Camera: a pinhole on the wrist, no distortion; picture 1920 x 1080 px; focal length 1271.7 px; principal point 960.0 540.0 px. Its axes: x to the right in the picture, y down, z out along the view. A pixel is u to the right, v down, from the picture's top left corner.
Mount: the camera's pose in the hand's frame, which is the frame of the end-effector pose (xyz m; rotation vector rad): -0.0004 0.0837 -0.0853 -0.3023 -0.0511 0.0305
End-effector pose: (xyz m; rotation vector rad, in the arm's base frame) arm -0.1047 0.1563 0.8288 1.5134 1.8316 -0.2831
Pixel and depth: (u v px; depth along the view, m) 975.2 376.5 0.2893
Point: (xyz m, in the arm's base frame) 0.0981 0.0666 0.7304
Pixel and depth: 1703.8 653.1 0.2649
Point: 0.1306 0.2174 0.6719
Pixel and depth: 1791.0 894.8 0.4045
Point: 0.2905 0.2644 0.5640
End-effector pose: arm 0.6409 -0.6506 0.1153 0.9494 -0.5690 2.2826
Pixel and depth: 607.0 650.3 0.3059
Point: 0.6630 -0.9440 0.1358
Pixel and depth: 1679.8 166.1 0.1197
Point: 0.5680 -0.7177 0.1749
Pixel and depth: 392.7 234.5 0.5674
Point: 0.9613 -1.1151 0.2060
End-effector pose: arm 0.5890 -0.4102 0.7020 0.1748 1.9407 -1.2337
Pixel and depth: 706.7 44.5 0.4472
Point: 0.9016 -0.6687 0.6705
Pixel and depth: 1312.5 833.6 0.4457
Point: 0.8608 -0.5291 0.3530
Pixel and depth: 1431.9 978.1 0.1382
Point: 0.6670 -0.3622 0.5464
